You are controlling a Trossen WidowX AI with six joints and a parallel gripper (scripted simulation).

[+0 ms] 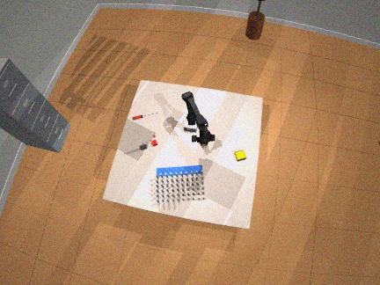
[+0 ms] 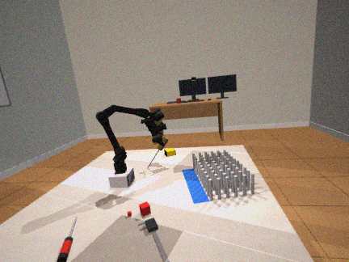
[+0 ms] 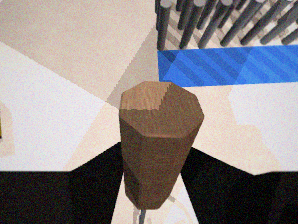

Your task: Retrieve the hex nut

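Right now the blue taped strip is 17 cm ahead of my gripper tip, 21 cm to the right of it and 19 cm below it. Also, from my gripper tip: tiny red cube 15 cm behind, 46 cm to the right, 18 cm below; yellow block 2 cm ahead, 33 cm to the left, 17 cm below; hex nut 32 cm ahead, 11 cm to the right, 18 cm below.
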